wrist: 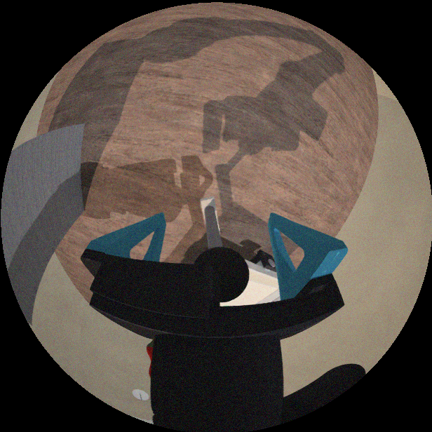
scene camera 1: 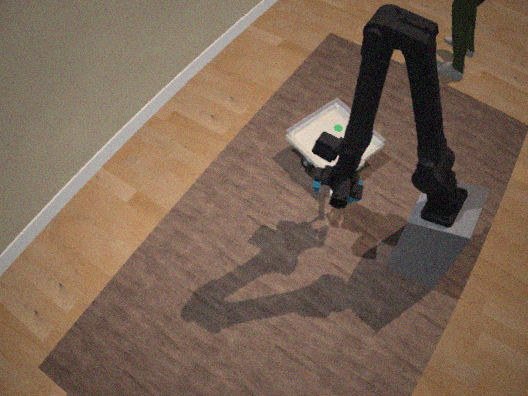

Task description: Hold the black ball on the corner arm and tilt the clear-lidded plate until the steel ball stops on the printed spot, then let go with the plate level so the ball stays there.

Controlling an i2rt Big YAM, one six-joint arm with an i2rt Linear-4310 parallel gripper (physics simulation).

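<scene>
The cream plate (scene camera 1: 316,131) (wrist: 255,290) with a pale raised rim stands behind the gripper in the scene view; the gripper partly covers it in both views. Its green printed spot (scene camera 1: 338,128) shows in the scene view. In the wrist view the black ball (wrist: 222,275) sits on the grey corner arm (wrist: 213,230). My gripper (scene camera 1: 337,190) (wrist: 216,218) is open, with its blue fingers apart on either side of the corner arm and the ball close to the palm. The steel ball cannot be made out. Whether the plate is level is hard to tell.
The robot's base stands on a grey block (scene camera 1: 473,215) (wrist: 37,185) to the right in the scene view. A brown wood-grain mat (scene camera 1: 175,240) (wrist: 170,100) lies under everything. A person's legs (scene camera 1: 462,40) show at the top right, off the mat. A wall stands at the left.
</scene>
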